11 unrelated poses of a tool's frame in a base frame.
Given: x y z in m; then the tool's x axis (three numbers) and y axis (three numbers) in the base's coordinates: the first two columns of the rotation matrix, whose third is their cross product.
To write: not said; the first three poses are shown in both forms.
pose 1, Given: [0.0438, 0.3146, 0.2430, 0.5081, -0.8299, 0.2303, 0.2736, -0.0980, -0.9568]
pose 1, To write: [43.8, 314.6, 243.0, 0.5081, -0.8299, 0.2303, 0.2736, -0.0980, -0.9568]
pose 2, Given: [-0.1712, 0.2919, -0.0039, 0.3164, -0.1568, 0.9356, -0.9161, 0.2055, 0.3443]
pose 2, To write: [-171.2, 291.9, -3.9, 0.3164, -0.1568, 0.9356, -0.9161, 0.2055, 0.3443]
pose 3, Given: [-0.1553, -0.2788, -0.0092, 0.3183, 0.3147, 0.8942, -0.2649, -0.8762, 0.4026]
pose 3, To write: [-155.3, -278.8, -9.2, 0.3183, 0.3147, 0.8942, -0.2649, -0.8762, 0.4026]
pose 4, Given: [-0.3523, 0.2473, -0.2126, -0.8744, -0.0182, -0.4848, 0.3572, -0.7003, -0.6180]
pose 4, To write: [-352.3, 247.3, -212.6, -0.8744, -0.0182, -0.4848, 0.3572, -0.7003, -0.6180]
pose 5, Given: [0.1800, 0.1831, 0.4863, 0.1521, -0.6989, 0.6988, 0.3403, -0.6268, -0.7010]
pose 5, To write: [180.0, 183.1, 486.3, 0.1521, -0.6989, 0.6988, 0.3403, -0.6268, -0.7010]
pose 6, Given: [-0.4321, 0.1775, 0.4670, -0.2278, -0.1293, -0.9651, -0.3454, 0.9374, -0.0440]
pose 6, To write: [-432.1, 177.5, 467.0, -0.2278, -0.1293, -0.9651, -0.3454, 0.9374, -0.0440]
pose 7, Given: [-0.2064, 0.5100, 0.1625, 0.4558, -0.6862, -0.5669, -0.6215, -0.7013, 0.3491]
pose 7, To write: [-206.4, 510.0, 162.5, 0.4558, -0.6862, -0.5669, -0.6215, -0.7013, 0.3491]
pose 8, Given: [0.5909, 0.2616, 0.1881, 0.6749, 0.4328, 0.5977, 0.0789, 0.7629, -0.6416]
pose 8, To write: [590.9, 261.6, 188.1, 0.6749, 0.4328, 0.5977, 0.0789, 0.7629, -0.6416]
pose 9, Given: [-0.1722, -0.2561, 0.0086, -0.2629, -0.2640, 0.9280, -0.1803, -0.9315, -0.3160]
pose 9, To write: [-172.2, -256.1, 8.6, -0.2629, -0.2640, 0.9280, -0.1803, -0.9315, -0.3160]
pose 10, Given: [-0.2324, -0.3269, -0.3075, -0.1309, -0.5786, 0.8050, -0.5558, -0.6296, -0.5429]
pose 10, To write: [-232.4, -326.9, -307.5, -0.1309, -0.5786, 0.8050, -0.5558, -0.6296, -0.5429]
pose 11, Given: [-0.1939, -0.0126, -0.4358, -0.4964, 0.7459, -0.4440, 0.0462, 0.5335, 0.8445]
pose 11, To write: [-193.9, -12.6, -435.8, -0.4964, 0.7459, -0.4440, 0.0462, 0.5335, 0.8445]
